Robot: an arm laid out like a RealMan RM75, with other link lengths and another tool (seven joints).
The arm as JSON. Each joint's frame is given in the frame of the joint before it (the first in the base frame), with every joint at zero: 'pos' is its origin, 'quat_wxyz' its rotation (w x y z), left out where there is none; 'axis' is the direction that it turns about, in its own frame. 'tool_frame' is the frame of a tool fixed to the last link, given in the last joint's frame.
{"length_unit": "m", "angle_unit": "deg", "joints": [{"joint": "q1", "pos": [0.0, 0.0, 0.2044], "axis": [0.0, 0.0, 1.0]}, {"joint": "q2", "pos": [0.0, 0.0, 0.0], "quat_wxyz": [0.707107, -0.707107, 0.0, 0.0], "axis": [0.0, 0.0, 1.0]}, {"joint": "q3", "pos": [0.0, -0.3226, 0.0], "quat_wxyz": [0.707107, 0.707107, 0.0, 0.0], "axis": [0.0, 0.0, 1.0]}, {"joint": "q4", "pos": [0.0, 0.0, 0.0], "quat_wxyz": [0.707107, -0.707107, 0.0, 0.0], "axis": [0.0, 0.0, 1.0]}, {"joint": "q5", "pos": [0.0, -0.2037, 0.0], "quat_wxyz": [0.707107, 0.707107, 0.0, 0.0], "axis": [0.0, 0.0, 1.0]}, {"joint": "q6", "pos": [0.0, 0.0, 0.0], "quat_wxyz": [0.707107, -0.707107, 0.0, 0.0], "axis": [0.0, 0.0, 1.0]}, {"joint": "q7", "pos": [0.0, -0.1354, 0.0], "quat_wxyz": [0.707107, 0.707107, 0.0, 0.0], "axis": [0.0, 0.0, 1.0]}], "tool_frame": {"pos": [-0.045, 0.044, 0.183], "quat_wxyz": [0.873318, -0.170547, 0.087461, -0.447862]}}
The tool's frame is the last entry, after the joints.
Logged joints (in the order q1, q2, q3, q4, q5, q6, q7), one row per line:
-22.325, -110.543, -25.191, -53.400, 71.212, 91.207, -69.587
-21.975, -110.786, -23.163, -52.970, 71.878, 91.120, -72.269
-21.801, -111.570, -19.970, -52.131, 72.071, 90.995, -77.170
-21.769, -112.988, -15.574, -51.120, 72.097, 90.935, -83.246
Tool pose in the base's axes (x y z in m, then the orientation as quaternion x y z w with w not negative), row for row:
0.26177, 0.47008, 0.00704, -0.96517, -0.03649, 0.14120, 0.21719
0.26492, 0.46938, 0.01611, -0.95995, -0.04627, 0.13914, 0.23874
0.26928, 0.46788, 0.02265, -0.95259, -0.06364, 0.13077, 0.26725
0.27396, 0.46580, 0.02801, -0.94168, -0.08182, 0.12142, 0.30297
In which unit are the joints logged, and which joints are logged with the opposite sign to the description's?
The joints are logged in degrees. Opposite sign: q1, q2.
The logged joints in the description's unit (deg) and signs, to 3 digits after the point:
22.325, 110.543, -25.191, -53.400, 71.212, 91.207, -69.587
21.975, 110.786, -23.163, -52.970, 71.878, 91.120, -72.269
21.801, 111.570, -19.970, -52.131, 72.071, 90.995, -77.170
21.769, 112.988, -15.574, -51.120, 72.097, 90.935, -83.246

